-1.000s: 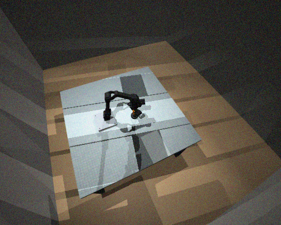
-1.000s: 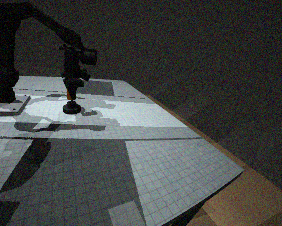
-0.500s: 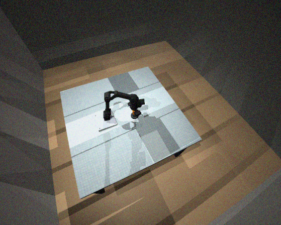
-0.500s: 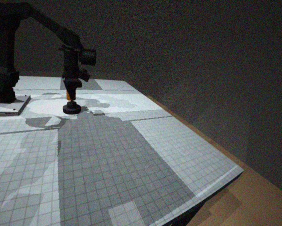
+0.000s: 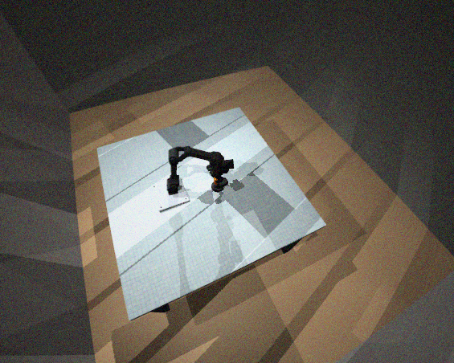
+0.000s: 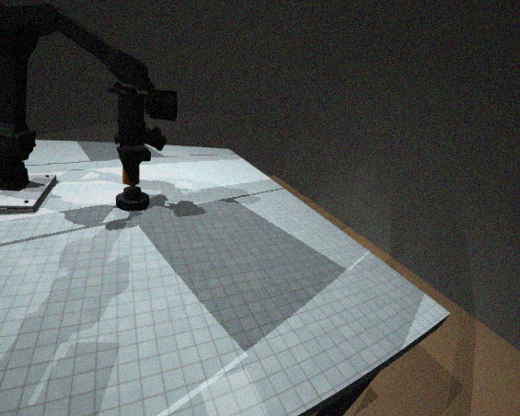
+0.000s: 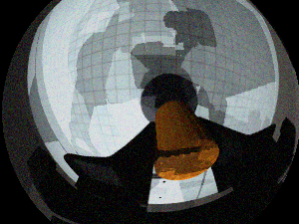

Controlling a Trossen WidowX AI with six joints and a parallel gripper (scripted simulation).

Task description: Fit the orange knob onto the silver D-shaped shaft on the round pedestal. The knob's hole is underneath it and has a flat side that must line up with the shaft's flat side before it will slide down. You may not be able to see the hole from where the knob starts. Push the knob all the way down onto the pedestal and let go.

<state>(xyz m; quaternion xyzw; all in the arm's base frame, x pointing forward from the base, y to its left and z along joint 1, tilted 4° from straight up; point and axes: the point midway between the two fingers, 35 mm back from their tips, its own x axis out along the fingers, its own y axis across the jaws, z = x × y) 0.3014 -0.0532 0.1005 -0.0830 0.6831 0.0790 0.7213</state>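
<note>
Now: the orange knob 3 cm above my gripper tip. Also, from my gripper tip: dark round pedestal 4 cm below.
</note>
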